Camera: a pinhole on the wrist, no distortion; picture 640 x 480 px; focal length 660.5 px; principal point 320.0 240.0 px. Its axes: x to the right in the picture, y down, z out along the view. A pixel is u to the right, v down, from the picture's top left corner.
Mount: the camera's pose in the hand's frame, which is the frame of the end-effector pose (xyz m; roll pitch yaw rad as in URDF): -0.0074 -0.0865 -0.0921 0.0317 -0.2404 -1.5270
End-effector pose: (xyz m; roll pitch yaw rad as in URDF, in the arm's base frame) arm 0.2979 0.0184 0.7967 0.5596 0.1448 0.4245
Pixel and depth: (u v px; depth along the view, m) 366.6 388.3 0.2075
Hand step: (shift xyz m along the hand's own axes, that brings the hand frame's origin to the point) 0.0310 -0.0493 0.1143
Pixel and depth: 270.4 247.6 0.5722
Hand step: -0.0267 0.0908 0.4533
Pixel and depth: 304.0 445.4 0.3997
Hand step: 0.0994 0.0237 0.2974
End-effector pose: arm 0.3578 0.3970 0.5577 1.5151 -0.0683 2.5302
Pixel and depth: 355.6 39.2 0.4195
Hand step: -0.1514 -0.0158 0.3166
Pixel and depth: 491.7 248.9 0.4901
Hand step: -0.0160 -0.0939 0.4142
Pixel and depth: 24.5 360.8 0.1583
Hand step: 0.0118 0.0211 0.0456
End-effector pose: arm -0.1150 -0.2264 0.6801 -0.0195 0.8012 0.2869
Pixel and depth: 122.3 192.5 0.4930
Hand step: -0.0698 0.1714 0.3503
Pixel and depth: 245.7 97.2 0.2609
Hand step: -0.0759 0.0007 0.1524
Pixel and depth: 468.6 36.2 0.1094
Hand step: -0.0447 -0.0863 0.0189
